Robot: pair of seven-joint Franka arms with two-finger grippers.
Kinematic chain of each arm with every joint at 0, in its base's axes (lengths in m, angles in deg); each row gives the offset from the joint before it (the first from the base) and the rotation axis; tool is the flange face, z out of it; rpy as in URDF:
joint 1: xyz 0 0 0.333 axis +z
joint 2: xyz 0 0 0 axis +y
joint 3: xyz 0 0 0.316 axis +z
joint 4: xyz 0.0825 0 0 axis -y
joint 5: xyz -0.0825 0 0.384 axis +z
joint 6: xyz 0 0 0 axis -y
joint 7: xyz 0.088 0 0 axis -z
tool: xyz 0 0 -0.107 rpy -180 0 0
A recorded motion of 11 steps. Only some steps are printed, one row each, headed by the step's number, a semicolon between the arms.
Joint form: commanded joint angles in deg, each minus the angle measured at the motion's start. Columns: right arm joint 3, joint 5, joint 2, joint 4, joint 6, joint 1, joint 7; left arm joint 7, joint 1, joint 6, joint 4, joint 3, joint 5, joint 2.
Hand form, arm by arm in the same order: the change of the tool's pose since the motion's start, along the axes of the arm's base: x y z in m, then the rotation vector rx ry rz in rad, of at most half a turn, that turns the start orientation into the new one. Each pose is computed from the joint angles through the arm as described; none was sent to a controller.
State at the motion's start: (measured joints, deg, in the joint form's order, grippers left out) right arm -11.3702 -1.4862 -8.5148 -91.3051 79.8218 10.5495 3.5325; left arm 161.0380 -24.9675 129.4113 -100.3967 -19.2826 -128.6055 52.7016
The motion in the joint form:
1: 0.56 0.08 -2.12 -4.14 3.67 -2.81 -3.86; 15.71 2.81 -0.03 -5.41 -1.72 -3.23 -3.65
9: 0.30 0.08 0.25 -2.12 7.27 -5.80 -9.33; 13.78 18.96 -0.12 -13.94 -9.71 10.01 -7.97
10: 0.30 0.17 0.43 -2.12 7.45 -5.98 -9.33; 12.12 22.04 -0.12 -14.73 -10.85 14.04 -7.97
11: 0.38 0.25 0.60 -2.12 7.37 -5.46 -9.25; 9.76 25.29 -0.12 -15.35 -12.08 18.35 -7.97
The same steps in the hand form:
1: -0.0056 -0.0197 -0.0099 0.0085 -0.0292 0.0299; -0.0090 0.0183 0.0129 0.0487 -0.2148 0.0089
9: 0.0115 -0.0473 -0.0081 -0.0038 -0.0860 0.0677; 0.0092 0.0949 0.0357 0.0451 -0.2191 -0.0428
10: 0.0127 -0.0487 -0.0093 -0.0030 -0.0862 0.0646; 0.0150 0.1112 0.0358 0.0460 -0.2116 -0.0636
11: 0.0142 -0.0431 -0.0109 -0.0013 -0.0820 0.0737; 0.0221 0.1279 0.0373 0.0446 -0.1974 -0.0835

